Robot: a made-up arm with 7 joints.
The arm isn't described. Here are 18 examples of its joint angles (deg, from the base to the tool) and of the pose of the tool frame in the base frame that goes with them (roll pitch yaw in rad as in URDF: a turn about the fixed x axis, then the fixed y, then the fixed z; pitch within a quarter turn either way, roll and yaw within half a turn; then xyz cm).
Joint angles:
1: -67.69 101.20 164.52 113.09 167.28 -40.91 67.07
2: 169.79 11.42 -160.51 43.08 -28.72 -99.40 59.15
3: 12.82 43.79 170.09 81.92 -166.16 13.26 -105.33
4: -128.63 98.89 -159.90 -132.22 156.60 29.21 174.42
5: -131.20 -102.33 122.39 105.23 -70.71 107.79 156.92
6: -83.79 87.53 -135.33 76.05 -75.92 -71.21 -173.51
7: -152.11 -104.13 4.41 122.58 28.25 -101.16 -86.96
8: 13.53 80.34 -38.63 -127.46 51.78 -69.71 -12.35
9: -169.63 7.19 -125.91 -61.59 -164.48 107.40 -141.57
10: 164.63 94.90 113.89 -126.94 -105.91 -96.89 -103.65
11: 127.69 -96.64 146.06 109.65 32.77 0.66 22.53
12: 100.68 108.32 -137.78 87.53 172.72 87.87 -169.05
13: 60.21 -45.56 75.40 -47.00 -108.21 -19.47 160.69
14: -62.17 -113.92 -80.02 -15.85 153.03 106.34 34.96
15: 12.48 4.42 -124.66 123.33 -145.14 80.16 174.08
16: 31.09 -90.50 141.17 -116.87 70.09 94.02 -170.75
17: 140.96 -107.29 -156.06 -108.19 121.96 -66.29 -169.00
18: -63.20 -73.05 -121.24 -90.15 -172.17 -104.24 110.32
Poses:
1: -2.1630 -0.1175 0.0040 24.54 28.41 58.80
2: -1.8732 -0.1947 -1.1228 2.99 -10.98 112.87
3: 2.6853 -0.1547 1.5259 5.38 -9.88 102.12
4: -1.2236 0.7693 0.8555 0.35 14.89 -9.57
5: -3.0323 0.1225 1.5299 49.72 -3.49 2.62
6: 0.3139 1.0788 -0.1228 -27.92 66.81 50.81
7: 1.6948 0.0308 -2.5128 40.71 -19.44 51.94
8: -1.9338 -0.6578 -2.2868 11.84 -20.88 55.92
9: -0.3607 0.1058 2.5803 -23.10 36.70 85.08
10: -3.0928 -0.6117 1.0768 -19.59 -39.75 18.05
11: -0.7123 0.2304 -1.2740 -1.84 39.91 -18.44
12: -1.0628 -0.6179 -0.4002 15.09 -72.09 32.33
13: -1.7507 0.2480 3.0622 -7.62 77.07 75.87
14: -2.0824 0.2171 1.3616 -20.27 -80.30 -8.16
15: 2.6176 0.7367 2.0000 -15.33 33.27 61.34
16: 0.6834 -0.8356 0.5931 -16.01 44.31 47.59
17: 1.7401 1.1753 0.4569 25.14 50.62 48.47
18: -2.3415 1.1769 -1.4899 6.48 -60.38 64.11
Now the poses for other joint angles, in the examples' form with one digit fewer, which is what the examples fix.
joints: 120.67 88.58 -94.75 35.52 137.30 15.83 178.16
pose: -1.381 -0.816 -0.248 -25.0 -93.3 26.3
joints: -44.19 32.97 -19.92 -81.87 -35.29 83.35 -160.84
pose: -2.629 -0.426 -2.219 10.1 -7.0 100.7
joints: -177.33 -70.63 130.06 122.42 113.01 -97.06 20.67
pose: 2.621 0.498 1.649 32.8 28.1 19.3
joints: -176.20 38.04 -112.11 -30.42 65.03 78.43 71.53
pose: 1.146 1.207 1.719 -67.0 19.4 86.7
